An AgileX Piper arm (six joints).
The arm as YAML. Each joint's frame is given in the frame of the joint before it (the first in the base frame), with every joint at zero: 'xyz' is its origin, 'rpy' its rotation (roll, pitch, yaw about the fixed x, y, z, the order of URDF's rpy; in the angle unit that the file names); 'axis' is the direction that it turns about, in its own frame. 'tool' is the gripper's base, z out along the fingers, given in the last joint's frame.
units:
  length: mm
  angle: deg
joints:
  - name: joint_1
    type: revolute
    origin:
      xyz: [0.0, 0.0, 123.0]
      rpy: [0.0, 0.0, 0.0]
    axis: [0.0, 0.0, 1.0]
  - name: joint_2
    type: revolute
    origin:
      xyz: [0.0, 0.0, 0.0]
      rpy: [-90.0, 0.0, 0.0]
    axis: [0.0, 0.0, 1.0]
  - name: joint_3
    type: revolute
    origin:
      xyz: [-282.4, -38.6, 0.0]
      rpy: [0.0, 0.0, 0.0]
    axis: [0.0, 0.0, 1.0]
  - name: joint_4
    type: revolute
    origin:
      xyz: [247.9, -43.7, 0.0]
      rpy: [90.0, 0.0, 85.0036]
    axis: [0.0, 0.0, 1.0]
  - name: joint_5
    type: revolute
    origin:
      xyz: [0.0, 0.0, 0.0]
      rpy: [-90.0, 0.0, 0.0]
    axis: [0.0, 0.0, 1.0]
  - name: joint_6
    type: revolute
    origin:
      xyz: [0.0, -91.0, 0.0]
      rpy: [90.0, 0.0, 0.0]
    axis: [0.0, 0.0, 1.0]
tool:
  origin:
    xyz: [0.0, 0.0, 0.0]
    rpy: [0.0, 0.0, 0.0]
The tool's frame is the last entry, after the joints.
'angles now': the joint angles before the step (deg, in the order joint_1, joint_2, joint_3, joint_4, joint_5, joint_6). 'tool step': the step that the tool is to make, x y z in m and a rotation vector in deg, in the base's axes. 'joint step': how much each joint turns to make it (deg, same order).
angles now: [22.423 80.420 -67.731 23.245 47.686 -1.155]
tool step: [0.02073 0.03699 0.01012 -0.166 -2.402 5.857]
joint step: [4.601 6.888 -9.090 -0.397 0.520 -1.335]
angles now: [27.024 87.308 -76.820 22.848 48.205 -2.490]
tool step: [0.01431 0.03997 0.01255 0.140 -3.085 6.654]
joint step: [4.507 6.556 -10.031 -0.117 1.456 -2.141]
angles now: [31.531 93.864 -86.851 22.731 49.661 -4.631]
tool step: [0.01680 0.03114 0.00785 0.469 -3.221 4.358]
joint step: [2.514 6.404 -9.523 0.000 0.853 -2.126]
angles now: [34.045 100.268 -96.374 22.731 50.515 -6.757]
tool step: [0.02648 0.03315 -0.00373 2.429 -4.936 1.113]
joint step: [1.875 7.822 -9.035 -0.017 -4.180 -1.274]
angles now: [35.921 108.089 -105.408 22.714 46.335 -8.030]
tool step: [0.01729 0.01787 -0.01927 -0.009 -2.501 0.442]
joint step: [0.764 4.953 -2.831 -0.142 -3.925 -1.892]
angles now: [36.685 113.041 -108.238 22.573 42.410 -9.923]
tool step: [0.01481 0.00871 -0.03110 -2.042 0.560 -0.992]
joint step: [0.083 4.167 -0.202 -1.476 -2.545 0.277]
